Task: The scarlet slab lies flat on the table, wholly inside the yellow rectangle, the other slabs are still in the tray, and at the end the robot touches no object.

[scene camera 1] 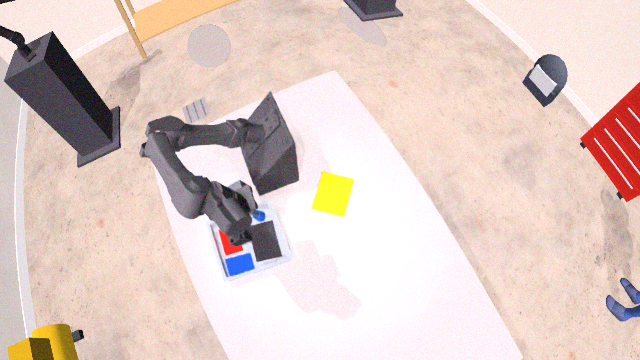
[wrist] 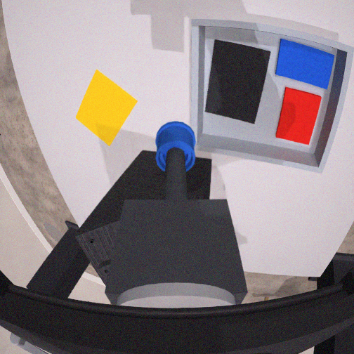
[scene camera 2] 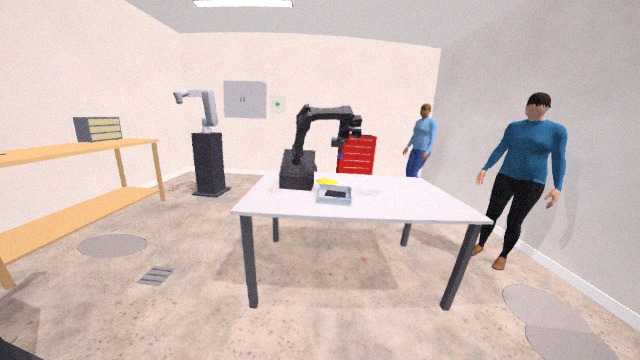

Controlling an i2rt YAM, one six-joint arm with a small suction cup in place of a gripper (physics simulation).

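Where they show: hand at its tool point: (scene camera 1: 260,216) (scene camera 2: 340,157); arm's base at its link origin: (scene camera 1: 261,134) (scene camera 2: 296,161).
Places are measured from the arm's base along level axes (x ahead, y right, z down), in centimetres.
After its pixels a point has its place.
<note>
The scarlet slab (scene camera 1: 231,245) @(x 27.2, y 22.8, z 16.8 cm) (wrist: 299,116) lies flat in the grey tray (scene camera 1: 284,237) @(x 32.2, y 4.3, z 13.1 cm) (scene camera 2: 334,202) @(x 29.2, y 28.0, z 16.2 cm) (wrist: 200,85); the arm covers part of it in the first scene view. The blue slab (scene camera 1: 240,264) @(x 34.8, y 21.9, z 16.7 cm) (wrist: 305,63) and the larger black slab (scene camera 1: 267,241) @(x 30.1, y 10.1, z 16.7 cm) (scene camera 2: 335,194) @(x 29.3, y 13.2, z 16.7 cm) (wrist: 238,81) lie beside it in the tray. The yellow rectangle (scene camera 1: 333,194) @(x 21.7, y -17.4, z 18.0 cm) (scene camera 2: 326,181) @(x 21.2, y -18.2, z 18.0 cm) (wrist: 106,107) is on the table outside the tray, with no slab on it. My gripper, a blue suction cup (scene camera 1: 258,216) (scene camera 2: 340,156) (wrist: 175,142), is open, holds nothing and hangs well above the table.
The arm's dark base (scene camera 1: 272,150) @(x 8.3, y -1.6, z -1.5 cm) (scene camera 2: 297,172) @(x 2.4, y 6.8, z 5.8 cm) stands on the white table (scene camera 1: 400,280) @(x 60.2, y -26.5, z 18.0 cm) (scene camera 2: 400,200) @(x 72.9, y 10.3, z 18.1 cm). A red cabinet (scene camera 1: 617,145) (scene camera 2: 356,157) stands on the floor beyond the table. Two people (scene camera 2: 422,135) (scene camera 2: 532,145) stand off the table.
</note>
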